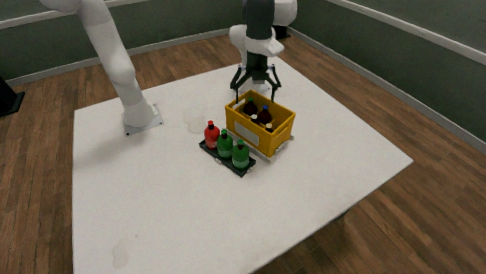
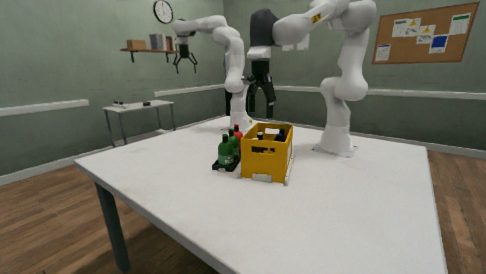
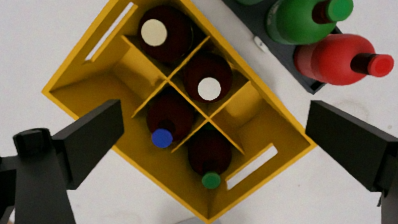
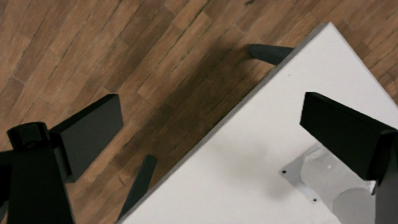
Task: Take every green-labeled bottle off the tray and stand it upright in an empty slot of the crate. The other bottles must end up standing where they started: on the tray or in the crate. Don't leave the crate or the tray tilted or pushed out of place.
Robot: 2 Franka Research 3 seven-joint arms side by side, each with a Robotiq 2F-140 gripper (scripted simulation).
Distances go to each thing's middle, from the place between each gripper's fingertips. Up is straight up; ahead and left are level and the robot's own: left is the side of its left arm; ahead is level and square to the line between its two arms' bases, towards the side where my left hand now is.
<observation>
The red bottle (image 3: 339,59) is 50 mm behind my left hand (image 2: 260,114), 190 mm to the right of it and 170 mm below it. The rest, counted from my left hand: blue-capped bottle (image 3: 170,117) 30 mm behind, 80 mm to the left, 170 mm below; then yellow crate (image 1: 264,141) 20 mm behind, 40 mm to the left, 170 mm below.
I see my right gripper 360 mm short of the red bottle, 840 mm to the right of it and 330 mm above it. The rest, counted from my right hand: blue-capped bottle: 380 mm ahead, 1110 mm to the left, 320 mm below; yellow crate: 400 mm ahead, 1070 mm to the left, 330 mm below.
</observation>
